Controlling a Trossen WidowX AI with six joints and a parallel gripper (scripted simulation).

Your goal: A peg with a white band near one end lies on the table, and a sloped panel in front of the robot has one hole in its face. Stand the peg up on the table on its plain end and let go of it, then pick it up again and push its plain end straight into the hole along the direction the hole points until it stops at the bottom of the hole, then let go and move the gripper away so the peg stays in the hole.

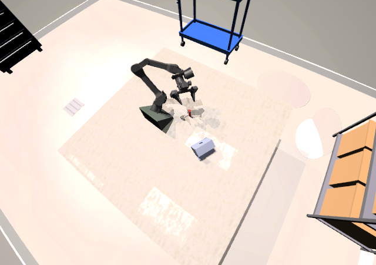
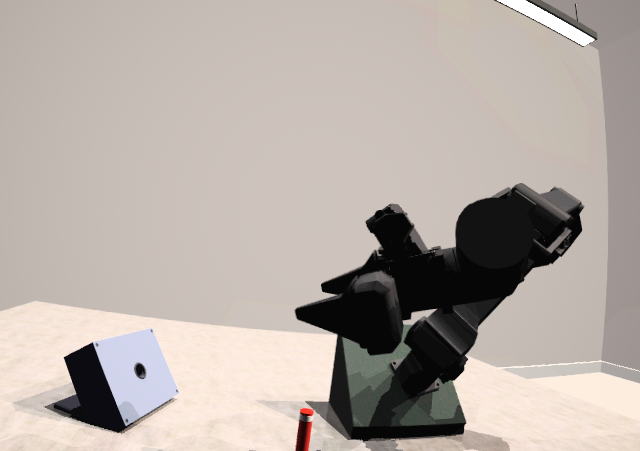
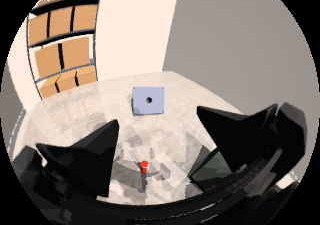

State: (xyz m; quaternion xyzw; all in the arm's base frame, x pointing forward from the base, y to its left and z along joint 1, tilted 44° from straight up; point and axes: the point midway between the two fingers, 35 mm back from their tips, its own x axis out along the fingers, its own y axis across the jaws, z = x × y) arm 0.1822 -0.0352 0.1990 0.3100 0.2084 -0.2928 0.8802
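My gripper tip is 14 cm above the peg and 2 cm to the right of it. The rest, counted from my gripper tip: sloped panel: 19 cm ahead, 18 cm to the right, 16 cm below.
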